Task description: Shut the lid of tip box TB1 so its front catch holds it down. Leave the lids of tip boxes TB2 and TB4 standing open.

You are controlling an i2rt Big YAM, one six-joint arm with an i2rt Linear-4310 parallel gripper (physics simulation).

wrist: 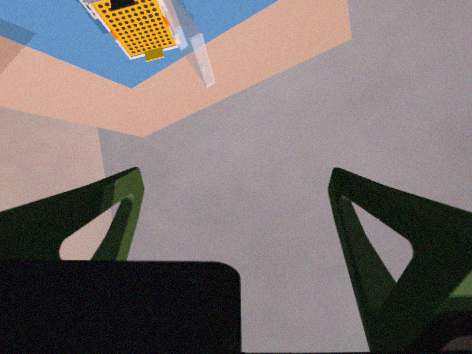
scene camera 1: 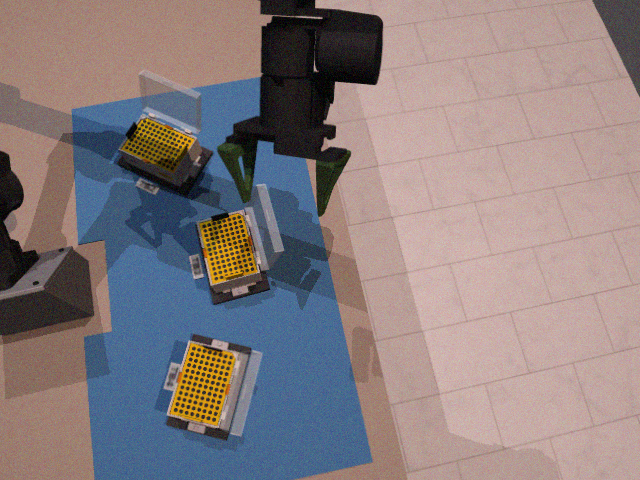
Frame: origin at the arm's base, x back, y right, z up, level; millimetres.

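Where they show: gripper, between the fingertips: (wrist: 236, 178) (scene camera 1: 282, 208); arm's base, origin of its link: (scene camera 1: 0, 277).
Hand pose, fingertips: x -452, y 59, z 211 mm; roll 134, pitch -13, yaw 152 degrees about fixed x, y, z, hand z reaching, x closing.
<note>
Things, the pixels of their top centre, and the offset from my fingertips. "spot": a spot on its surface instead. Level surfaces: height alone.
- upper-left box, centre of its top: (scene camera 1: 155, 139) dx +197, dy -293, dz -268 mm
- lid, a spot on its surface: (scene camera 1: 170, 100) spot: dx +158, dy -353, dz -242 mm
- middle box, centre of its top: (scene camera 1: 226, 244) dx +98, dy -67, dz -268 mm
- lowest box, centre of its top: (scene camera 1: 201, 382) (wrist: 141, 36) dx +170, dy +153, dz -268 mm
- blue mat, height of its surface: dz -342 mm
- tan table, height of its surface: dz -345 mm
Three tip boxes with yellow racks stand on the blue mat, their clear lids open: upper-left box (scene camera 1: 157, 144), lid (scene camera 1: 170, 100) up behind it; middle box (scene camera 1: 227, 248), lid (scene camera 1: 270, 219) upright on its right; lowest box (scene camera 1: 202, 383), lid (scene camera 1: 247, 395) upright on its right. The labels are too blurred to tell TB1, TB2 and TB4 apart. My gripper (scene camera 1: 284, 207) (wrist: 236, 178) is open and empty. In the scene view its fingertips lie either side of the middle lid's upper end; their height above it is unclear. A box (wrist: 140, 30), seemingly the lowest, shows in the wrist view with its lid (wrist: 200, 55) raised.
The blue mat (scene camera 1: 139, 310) (wrist: 130, 75) lies on a tan table (scene camera 1: 46, 428) (wrist: 150, 112). A dark robot base (scene camera 1: 62, 294) stands left of the mat. The upper-left box is left of my fingers. The pale tiled floor (scene camera 1: 491, 206) is beyond the table's right edge.
</note>
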